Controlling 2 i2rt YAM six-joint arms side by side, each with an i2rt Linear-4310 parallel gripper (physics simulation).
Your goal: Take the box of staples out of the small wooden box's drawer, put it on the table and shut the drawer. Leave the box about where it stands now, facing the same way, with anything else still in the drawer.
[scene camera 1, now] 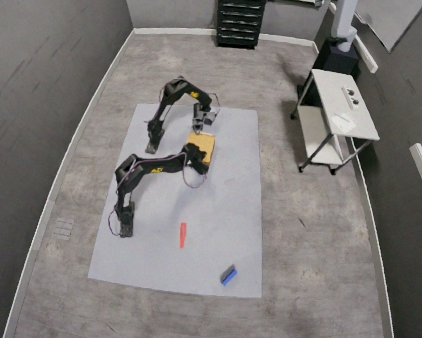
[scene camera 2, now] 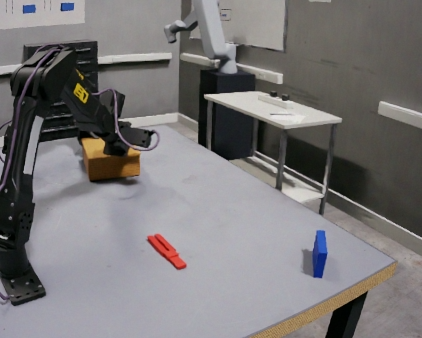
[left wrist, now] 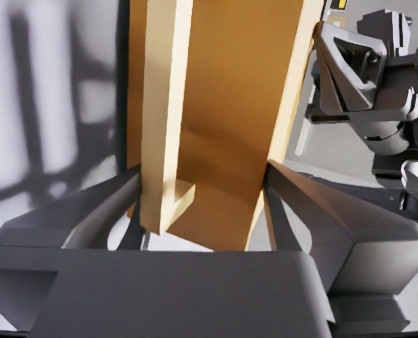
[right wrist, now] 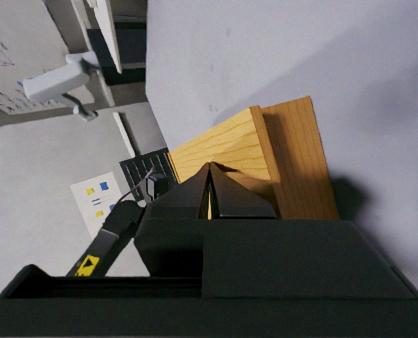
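Pixels of known places: left gripper, between the fingertips: (scene camera 1: 197, 135) (left wrist: 209, 168); right gripper, between the fingertips: (scene camera 1: 206, 152) (scene camera 2: 127, 146) (left wrist: 317, 28) (right wrist: 209, 168); left arm's base, origin of its link: (scene camera 1: 155, 140); right arm's base, origin of its link: (scene camera 1: 127, 219) (scene camera 2: 16, 273).
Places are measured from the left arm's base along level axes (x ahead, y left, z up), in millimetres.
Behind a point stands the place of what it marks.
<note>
The small wooden box (scene camera 1: 206, 141) @[x 341, y 11, z 80 mm] (scene camera 2: 114, 168) @[x 307, y -108, z 34 mm] (left wrist: 225, 65) (right wrist: 306, 165) @[x 338, y -109, z 28 mm] stands near the arms, its handle side towards my left gripper. A pale bar handle (left wrist: 156, 125) @[x 302, y 93, z 48 mm] runs along its front. A raised strip shows beside its top in the right wrist view. My left gripper (scene camera 1: 197, 131) @[x 275, y 57, z 57 mm] (left wrist: 209, 168) @[x 275, y 57, z 57 mm] is part-closed, with one finger outside the handle and the other at the top front edge, the handle and front between them. My right gripper (scene camera 2: 116, 151) (right wrist: 209, 168) @[x 357, y -65, z 82 mm] is shut and empty, its tips at the box's top. The box of staples and drawer inside do not show.
A red flat two-pronged object (scene camera 1: 182, 235) @[x 330, y -539, z 12 mm] (scene camera 2: 165, 250) @[x 330, y -541, z 12 mm] lies on the table (scene camera 1: 150, 260) @[x 206, y -701, z 0 mm] (scene camera 2: 225, 220) @[x 512, y -443, z 0 mm]. A blue block (scene camera 1: 229, 276) @[x 605, y -686, z 60 mm] (scene camera 2: 319, 254) @[x 577, y -725, z 56 mm] stands near a table corner. My right arm (scene camera 1: 150, 165) @[x 187, y -343, z 364 mm] (scene camera 2: 87, 107) @[x 215, y -315, z 271 mm] reaches over to the box.
</note>
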